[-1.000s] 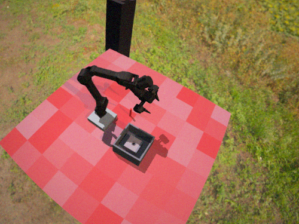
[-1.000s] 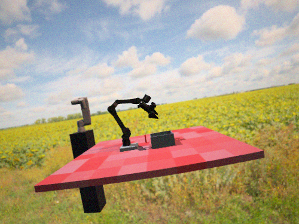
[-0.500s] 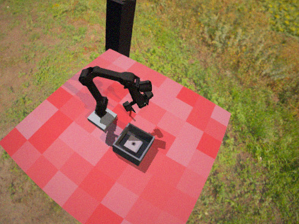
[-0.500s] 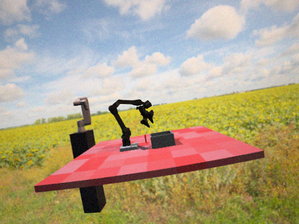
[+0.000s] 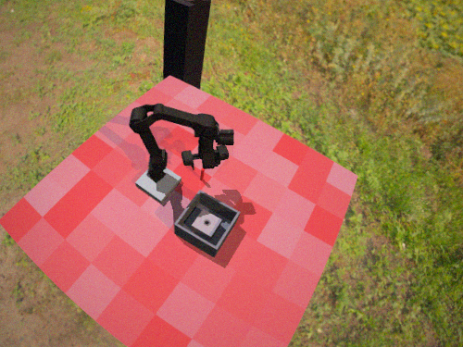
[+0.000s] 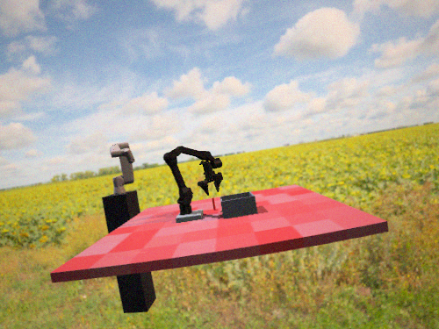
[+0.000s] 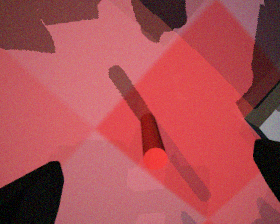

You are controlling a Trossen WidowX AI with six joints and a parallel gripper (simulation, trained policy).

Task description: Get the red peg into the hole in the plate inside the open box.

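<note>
The red peg is 1 cm behind my gripper tip, 1 cm to the left of it and 7 cm below it. Round my gripper tip: dark box: 16 cm ahead, 17 cm to the right, 8 cm below; then plate: 16 cm ahead, 17 cm to the right, 6 cm below.
</note>
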